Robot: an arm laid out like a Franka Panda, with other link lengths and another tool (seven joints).
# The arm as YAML. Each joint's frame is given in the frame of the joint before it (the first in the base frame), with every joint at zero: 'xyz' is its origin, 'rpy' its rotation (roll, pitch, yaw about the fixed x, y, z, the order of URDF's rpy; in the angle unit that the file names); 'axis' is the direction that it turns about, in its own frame. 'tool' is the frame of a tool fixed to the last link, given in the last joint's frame.
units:
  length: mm
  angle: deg
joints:
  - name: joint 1
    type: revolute
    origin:
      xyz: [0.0, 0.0, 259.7]
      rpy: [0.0, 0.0, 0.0]
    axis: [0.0, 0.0, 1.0]
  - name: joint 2
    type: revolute
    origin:
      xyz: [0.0, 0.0, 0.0]
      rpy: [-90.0, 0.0, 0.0]
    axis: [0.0, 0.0, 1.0]
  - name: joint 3
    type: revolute
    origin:
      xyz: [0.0, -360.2, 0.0]
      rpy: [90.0, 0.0, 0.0]
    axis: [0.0, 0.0, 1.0]
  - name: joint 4
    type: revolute
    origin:
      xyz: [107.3, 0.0, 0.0]
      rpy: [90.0, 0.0, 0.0]
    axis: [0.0, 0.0, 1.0]
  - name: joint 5
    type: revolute
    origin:
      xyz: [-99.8, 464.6, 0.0]
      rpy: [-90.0, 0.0, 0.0]
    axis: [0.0, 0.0, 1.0]
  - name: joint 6
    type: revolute
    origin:
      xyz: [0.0, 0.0, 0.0]
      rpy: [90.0, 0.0, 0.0]
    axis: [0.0, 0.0, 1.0]
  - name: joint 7
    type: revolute
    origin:
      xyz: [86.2, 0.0, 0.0]
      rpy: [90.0, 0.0, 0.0]
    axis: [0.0, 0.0, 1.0]
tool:
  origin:
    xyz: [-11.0, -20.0, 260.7]
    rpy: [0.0, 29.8, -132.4]
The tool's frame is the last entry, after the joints.
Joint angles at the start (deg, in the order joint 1, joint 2, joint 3, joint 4, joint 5, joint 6, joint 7):
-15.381, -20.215, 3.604, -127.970, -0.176, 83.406, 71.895
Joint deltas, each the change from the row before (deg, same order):
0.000, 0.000, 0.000, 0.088, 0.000, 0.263, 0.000
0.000, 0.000, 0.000, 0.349, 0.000, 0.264, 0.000
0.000, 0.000, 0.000, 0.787, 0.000, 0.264, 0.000
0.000, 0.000, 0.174, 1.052, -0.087, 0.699, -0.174
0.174, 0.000, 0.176, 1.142, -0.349, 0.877, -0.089
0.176, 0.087, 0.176, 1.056, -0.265, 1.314, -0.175
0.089, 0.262, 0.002, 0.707, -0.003, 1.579, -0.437
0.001, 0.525, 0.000, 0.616, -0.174, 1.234, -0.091
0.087, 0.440, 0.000, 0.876, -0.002, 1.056, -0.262
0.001, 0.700, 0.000, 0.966, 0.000, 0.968, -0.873
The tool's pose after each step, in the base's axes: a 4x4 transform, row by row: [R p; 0 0 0 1], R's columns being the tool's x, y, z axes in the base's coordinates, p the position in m. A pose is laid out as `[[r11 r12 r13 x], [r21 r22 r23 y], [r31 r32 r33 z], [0 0 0 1]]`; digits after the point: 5 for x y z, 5 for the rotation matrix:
[[0.73749 0.67403 -0.04222 0.43017], [0.62282 -0.65462 0.42846 -0.07414], [0.26116 -0.34228 -0.90257 0.30864], [0 0 0 1]]
[[0.73457 0.67773 -0.03287 0.43337], [0.62358 -0.65520 0.42645 -0.07476], [0.26748 -0.33375 -0.90392 0.31139], [0 0 0 1]]
[[0.72942 0.68386 -0.01681 0.43896], [0.62492 -0.65616 0.42299 -0.07580], [0.27823 -0.31904 -0.90598 0.31775], [0 0 0 1]]
[[0.71669 0.69735 0.00707 0.44806], [0.63204 -0.65379 0.41603 -0.07652], [0.29474 -0.29370 -0.90932 0.32639], [0 0 0 1]]
[[0.70040 0.71298 0.03316 0.45832], [0.64308 -0.65053 0.40405 -0.07718], [0.30966 -0.26167 -0.91413 0.33605], [0 0 0 1]]
[[0.68097 0.72955 0.06344 0.47027], [0.65474 -0.64536 0.39347 -0.07759], [0.32800 -0.22641 -0.91715 0.34480], [0 0 0 1]]
[[0.66238 0.74358 0.09130 0.48173], [0.66319 -0.63868 0.39021 -0.07876], [0.34847 -0.19792 -0.91619 0.34965], [0 0 0 1]]
[[0.65227 0.74991 0.11039 0.49125], [0.66762 -0.63734 0.38481 -0.08126], [0.35893 -0.17730 -0.91637 0.35145], [0 0 0 1]]
[[0.63810 0.75870 0.13116 0.50127], [0.67347 -0.63254 0.38254 -0.08218], [0.37319 -0.15577 -0.91458 0.35636], [0 0 0 1]]
[[0.61913 0.77189 0.14442 0.51142], [0.68366 -0.62030 0.38451 -0.08372], [0.38638 -0.13933 -0.91176 0.35986], [0 0 0 1]]

